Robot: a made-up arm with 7 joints.
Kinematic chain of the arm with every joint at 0, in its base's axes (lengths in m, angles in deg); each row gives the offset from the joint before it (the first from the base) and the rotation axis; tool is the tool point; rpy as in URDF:
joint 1: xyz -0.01 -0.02 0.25 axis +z
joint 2: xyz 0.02 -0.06 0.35 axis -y
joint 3: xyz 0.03 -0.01 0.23 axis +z
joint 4: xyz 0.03 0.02 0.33 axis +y
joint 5: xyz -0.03 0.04 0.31 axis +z
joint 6: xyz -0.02 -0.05 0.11 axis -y
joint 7: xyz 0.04 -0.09 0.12 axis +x
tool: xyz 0 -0.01 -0.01 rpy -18.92 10.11 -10.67
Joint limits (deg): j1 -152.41..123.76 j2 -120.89..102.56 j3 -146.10..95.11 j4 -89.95..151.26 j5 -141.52..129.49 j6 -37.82..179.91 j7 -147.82..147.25
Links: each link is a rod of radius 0.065 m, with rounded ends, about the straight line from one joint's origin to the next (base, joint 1, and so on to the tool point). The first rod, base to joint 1, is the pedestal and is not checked.
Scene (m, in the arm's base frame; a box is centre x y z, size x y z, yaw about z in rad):
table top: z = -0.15
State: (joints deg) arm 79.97 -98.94 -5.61 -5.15 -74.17 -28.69 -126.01
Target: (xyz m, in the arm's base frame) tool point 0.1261 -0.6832 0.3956
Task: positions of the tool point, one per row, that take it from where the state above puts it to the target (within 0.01 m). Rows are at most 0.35 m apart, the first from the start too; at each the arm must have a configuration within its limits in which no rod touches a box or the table.
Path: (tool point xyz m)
1: 0.5127 0.9575 0.4558
2: 0.7231 0.7929 0.3518
3: 0.8836 0.5497 0.2675
4: 0.9628 0.2527 0.2113
5: 0.9418 -0.0604 0.1884
6: 0.8202 -0.3449 0.2001
7: 0.6175 -0.5594 0.2436
8: 0.3707 -0.6751 0.3120
9: 0.1261 -0.6832 0.3956

